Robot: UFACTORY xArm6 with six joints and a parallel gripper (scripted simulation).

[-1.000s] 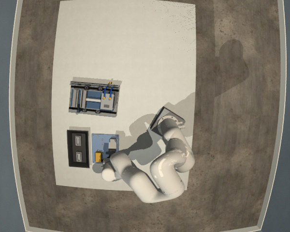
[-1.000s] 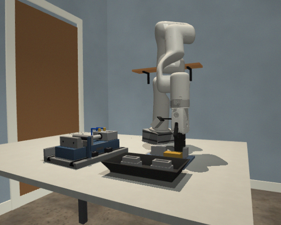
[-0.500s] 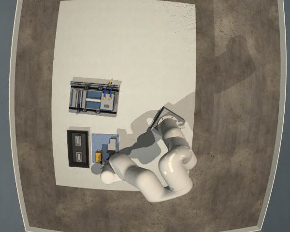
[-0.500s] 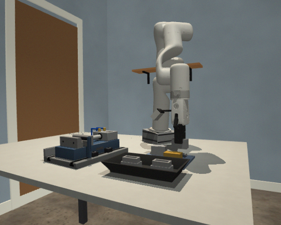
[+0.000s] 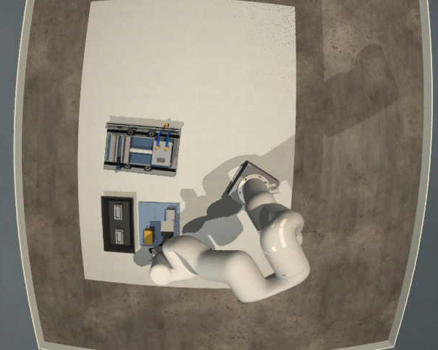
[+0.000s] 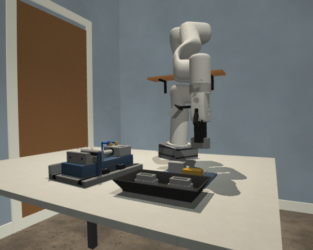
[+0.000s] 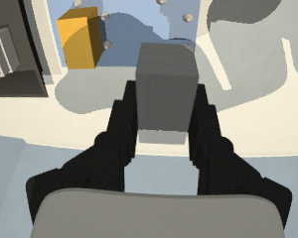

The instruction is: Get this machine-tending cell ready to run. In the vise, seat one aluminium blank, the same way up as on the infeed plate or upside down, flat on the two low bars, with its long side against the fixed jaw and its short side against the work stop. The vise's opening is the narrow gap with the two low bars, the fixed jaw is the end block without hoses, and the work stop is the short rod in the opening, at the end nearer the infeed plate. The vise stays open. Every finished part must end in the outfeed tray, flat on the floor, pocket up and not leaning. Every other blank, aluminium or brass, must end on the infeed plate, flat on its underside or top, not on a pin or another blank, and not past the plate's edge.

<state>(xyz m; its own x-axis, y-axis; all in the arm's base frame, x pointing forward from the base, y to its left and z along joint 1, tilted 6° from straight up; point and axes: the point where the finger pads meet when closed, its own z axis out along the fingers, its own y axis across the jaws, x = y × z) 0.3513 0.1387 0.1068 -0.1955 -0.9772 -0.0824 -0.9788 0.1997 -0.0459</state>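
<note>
Now: the fixed jaw 150 mm ahead of my hand, 400 mm to the right of it and 60 mm below it. The rest, counted from my hand: aluminium blank 20 mm below; brass blank 90 mm ahead, 20 mm to the right, 120 mm below; hose block 40 mm behind, 340 mm to the right, 60 mm below.
</note>
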